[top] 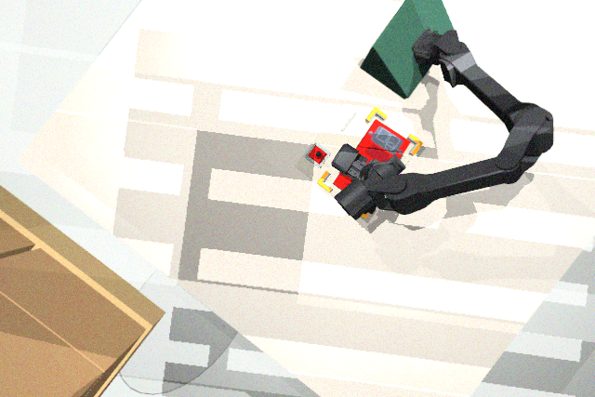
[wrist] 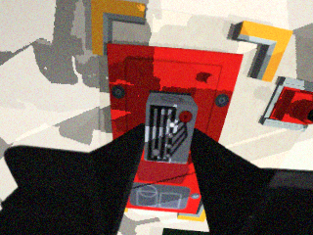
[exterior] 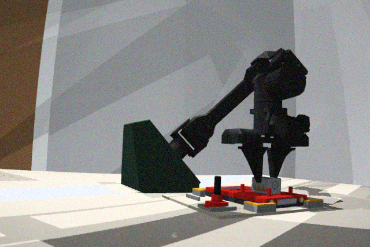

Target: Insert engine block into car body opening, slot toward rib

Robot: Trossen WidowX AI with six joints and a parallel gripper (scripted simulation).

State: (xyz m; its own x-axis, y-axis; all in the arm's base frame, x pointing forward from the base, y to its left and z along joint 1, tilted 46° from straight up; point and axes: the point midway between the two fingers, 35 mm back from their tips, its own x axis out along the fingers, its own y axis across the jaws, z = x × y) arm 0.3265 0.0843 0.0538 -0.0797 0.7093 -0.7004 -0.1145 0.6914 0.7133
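Now: the black peg 120 mm to the right of my gripper tip, 40 mm ahead of it and 10 mm below it. Round my gripper tip: engine block (10 mm below).
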